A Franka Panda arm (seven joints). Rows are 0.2 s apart.
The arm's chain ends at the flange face. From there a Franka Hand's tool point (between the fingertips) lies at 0.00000 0.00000 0.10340 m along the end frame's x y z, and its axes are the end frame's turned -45 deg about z.
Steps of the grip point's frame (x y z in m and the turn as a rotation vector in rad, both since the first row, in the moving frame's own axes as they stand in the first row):
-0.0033 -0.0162 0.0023 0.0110 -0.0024 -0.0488
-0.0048 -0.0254 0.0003 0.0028 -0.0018 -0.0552
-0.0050 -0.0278 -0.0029 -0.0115 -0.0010 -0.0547
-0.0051 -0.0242 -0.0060 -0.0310 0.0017 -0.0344
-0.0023 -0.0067 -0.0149 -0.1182 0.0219 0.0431
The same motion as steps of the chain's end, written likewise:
-0.0128 -0.0085 0.0023 0.0061 -0.0095 -0.0488
-0.0210 -0.0145 0.0003 0.0007 -0.0033 -0.0552
-0.0240 -0.0170 -0.0029 -0.0088 0.0074 -0.0547
-0.0231 -0.0156 -0.0060 -0.0207 0.0231 -0.0344
-0.0164 -0.0104 -0.0142 -0.0681 0.0991 0.0431

